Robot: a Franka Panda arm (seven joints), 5 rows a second.
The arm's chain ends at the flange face. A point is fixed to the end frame.
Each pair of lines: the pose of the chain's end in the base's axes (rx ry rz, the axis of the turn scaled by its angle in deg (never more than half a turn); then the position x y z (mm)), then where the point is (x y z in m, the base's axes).
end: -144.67 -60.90 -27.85 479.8 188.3 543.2
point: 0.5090 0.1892 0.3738
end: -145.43 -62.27 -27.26 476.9 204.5 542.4
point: 0.5064 0.2018 0.3731
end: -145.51 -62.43 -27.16 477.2 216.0 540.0
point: 0.5066 0.2129 0.3707
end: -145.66 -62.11 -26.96 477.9 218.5 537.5
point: 0.5068 0.2152 0.3681
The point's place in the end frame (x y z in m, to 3 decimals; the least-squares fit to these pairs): -0.055 0.053 0.154
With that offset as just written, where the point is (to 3 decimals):
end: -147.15 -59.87 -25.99 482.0 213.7 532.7
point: 0.508 0.208 0.363
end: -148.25 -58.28 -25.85 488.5 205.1 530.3
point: 0.514 0.198 0.360
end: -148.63 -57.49 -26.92 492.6 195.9 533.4
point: 0.519 0.189 0.364
